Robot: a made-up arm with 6 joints. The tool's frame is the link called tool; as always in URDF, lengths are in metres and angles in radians.
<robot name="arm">
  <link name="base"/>
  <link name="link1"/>
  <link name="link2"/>
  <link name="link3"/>
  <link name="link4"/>
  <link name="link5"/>
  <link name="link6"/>
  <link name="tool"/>
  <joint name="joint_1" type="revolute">
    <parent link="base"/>
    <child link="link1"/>
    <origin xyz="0 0 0.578" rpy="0 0 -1.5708"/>
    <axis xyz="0 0 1"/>
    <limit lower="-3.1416" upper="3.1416"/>
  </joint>
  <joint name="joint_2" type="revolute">
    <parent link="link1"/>
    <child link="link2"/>
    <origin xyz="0 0.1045 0" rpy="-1.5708 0 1.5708"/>
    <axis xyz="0 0 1"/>
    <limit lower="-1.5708" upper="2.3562"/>
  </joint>
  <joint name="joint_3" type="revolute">
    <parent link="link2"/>
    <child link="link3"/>
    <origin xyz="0 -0.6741 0" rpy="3.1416 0 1.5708"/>
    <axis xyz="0 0 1"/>
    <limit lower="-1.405" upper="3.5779"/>
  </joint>
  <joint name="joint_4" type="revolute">
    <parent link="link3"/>
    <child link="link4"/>
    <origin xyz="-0.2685 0 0" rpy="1.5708 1.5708 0"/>
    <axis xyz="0 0 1"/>
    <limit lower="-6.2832" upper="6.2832"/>
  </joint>
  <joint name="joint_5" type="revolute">
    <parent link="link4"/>
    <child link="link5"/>
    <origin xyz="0 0 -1.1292" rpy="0 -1.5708 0"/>
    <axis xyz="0 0 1"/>
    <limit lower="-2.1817" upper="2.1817"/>
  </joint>
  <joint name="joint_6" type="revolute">
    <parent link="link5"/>
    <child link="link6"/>
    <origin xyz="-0.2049 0 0" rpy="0 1.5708 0"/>
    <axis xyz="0 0 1"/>
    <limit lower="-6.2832" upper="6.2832"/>
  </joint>
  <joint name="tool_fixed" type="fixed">
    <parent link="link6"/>
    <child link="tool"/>
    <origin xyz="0 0 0" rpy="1.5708 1.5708 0"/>
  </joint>
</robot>
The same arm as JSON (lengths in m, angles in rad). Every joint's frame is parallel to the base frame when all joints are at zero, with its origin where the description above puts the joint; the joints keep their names.
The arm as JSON. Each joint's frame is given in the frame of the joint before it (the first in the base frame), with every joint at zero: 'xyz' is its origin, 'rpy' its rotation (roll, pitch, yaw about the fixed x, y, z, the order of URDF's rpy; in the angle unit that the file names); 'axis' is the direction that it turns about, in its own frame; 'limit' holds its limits. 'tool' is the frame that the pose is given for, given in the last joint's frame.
{
  "units": {
    "length": "m",
    "angle": "rad"
  },
  "joints": [
    {
      "name": "joint_1",
      "type": "revolute",
      "origin": {
        "xyz": [
          0.0,
          0.0,
          0.578
        ],
        "rpy": [
          0.0,
          0.0,
          0.0
        ]
      },
      "axis": [
        0.0,
        0.0,
        1.0
      ],
      "limit": {
        "lower": -3.1416,
        "upper": 3.1416
      }
    },
    {
      "name": "joint_2",
      "type": "revolute",
      "origin": {
        "xyz": [
          0.1045,
          0.0,
          0.0
        ],
        "rpy": [
          0.0,
          0.0,
          0.0
        ]
      },
      "axis": [
        0.0,
        1.0,
        0.0
      ],
      "limit": {
        "lower": -1.5708,
        "upper": 2.3562
      }
    },
    {
      "name": "joint_3",
      "type": "revolute",
      "origin": {
        "xyz": [
          0.0,
          0.0,
          0.6741
        ],
        "rpy": [
          0.0,
          0.0,
          0.0
        ]
      },
      "axis": [
        0.0,
        -1.0,
        0.0
      ],
      "limit": {
        "lower": -1.405,
        "upper": 3.5779
      }
    },
    {
      "name": "joint_4",
      "type": "revolute",
      "origin": {
        "xyz": [
          0.0,
          0.0,
          0.2685
        ],
        "rpy": [
          0.0,
          0.0,
          0.0
        ]
      },
      "axis": [
        -1.0,
        0.0,
        0.0
      ],
      "limit": {
        "lower": -6.2832,
        "upper": 6.2832
      }
    },
    {
      "name": "joint_5",
      "type": "revolute",
      "origin": {
        "xyz": [
          1.1292,
          0.0,
          0.0
        ],
        "rpy": [
          0.0,
          0.0,
          0.0
        ]
      },
      "axis": [
        0.0,
        -1.0,
        0.0
      ],
      "limit": {
        "lower": -2.1817,
        "upper": 2.1817
      }
    },
    {
      "name": "joint_6",
      "type": "revolute",
      "origin": {
        "xyz": [
          0.2049,
          0.0,
          0.0
        ],
        "rpy": [
          0.0,
          0.0,
          0.0
        ]
      },
      "axis": [
        -1.0,
        0.0,
        0.0
      ],
      "limit": {
        "lower": -6.2832,
        "upper": 6.2832
      }
    }
  ],
  "tool": {
    "origin": {
      "xyz": [
        0.0,
        0.0,
        0.0
      ],
      "rpy": [
        0.0,
        0.0,
        0.0
      ]
    }
  }
}

